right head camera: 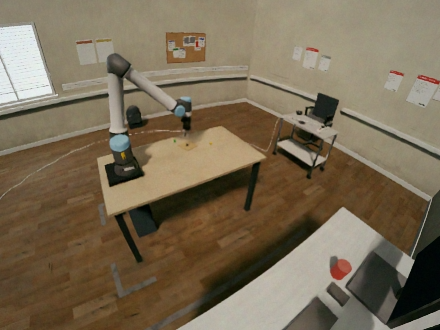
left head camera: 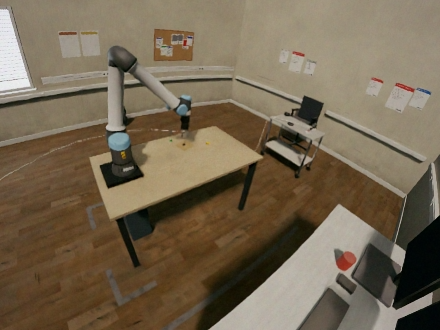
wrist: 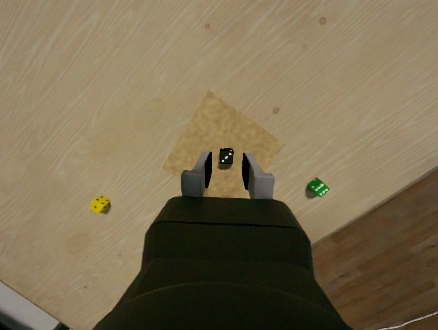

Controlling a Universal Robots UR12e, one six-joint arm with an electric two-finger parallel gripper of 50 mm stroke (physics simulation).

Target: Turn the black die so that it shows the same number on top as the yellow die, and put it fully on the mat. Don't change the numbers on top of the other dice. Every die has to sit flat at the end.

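Places are measured from the arm's base along level axes (x ahead, y left, z up), in millimetres.
Pixels of known places: gripper, fingertip midpoint: (right head camera: 186, 136) (left head camera: 184, 136) (wrist: 226, 163); arm's base, origin of the base link: (right head camera: 126, 168) (left head camera: 124, 169).
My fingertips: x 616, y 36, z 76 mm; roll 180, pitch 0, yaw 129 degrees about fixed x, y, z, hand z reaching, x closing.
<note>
For each thing: its top centre in the pictures, then the offset to it from my fingertips. Level surfaces: height alone.
- black die, middle of its top: (wrist: 226, 157) (left head camera: 184, 143) (right head camera: 187, 143) dx +12, dy +10, dz -87 mm
- tan mat, middle of its top: (wrist: 221, 156) (left head camera: 184, 145) (right head camera: 188, 145) dx +19, dy +6, dz -108 mm
- yellow die, middle of its top: (wrist: 95, 207) (left head camera: 207, 142) (right head camera: 210, 142) dx +220, dy -102, dz -92 mm
- green die, middle of its top: (wrist: 321, 190) (left head camera: 170, 139) (right head camera: 174, 140) dx -42, dy +154, dz -91 mm
- wooden table, its level: dz -112 mm
The black die (wrist: 226, 156) (left head camera: 184, 144) (right head camera: 187, 145) sits on the tan mat (wrist: 215, 117) (left head camera: 188, 147) (right head camera: 191, 147); its upward face shows three white pips in a diagonal. My gripper (wrist: 226, 163) (left head camera: 184, 134) (right head camera: 185, 134) is open and empty, pointing down above the mat, with the die showing between its fingertips in the wrist view. The yellow die (wrist: 100, 204) (left head camera: 207, 143) (right head camera: 211, 144) lies off the mat, at left in the wrist view; its top count is hard to read. The green die (wrist: 318, 187) (left head camera: 171, 140) (right head camera: 174, 141) lies off the mat at right. The gripper body hides part of the mat.
The wooden table (left head camera: 175, 167) (right head camera: 175, 170) carries the arm's black base plate (left head camera: 107, 175) (right head camera: 112, 175). The table's edge runs past the green die in the wrist view. A white cart (left head camera: 287, 150) (right head camera: 300, 152) and a white desk (left head camera: 300, 260) (right head camera: 280, 270) stand apart from the table.
</note>
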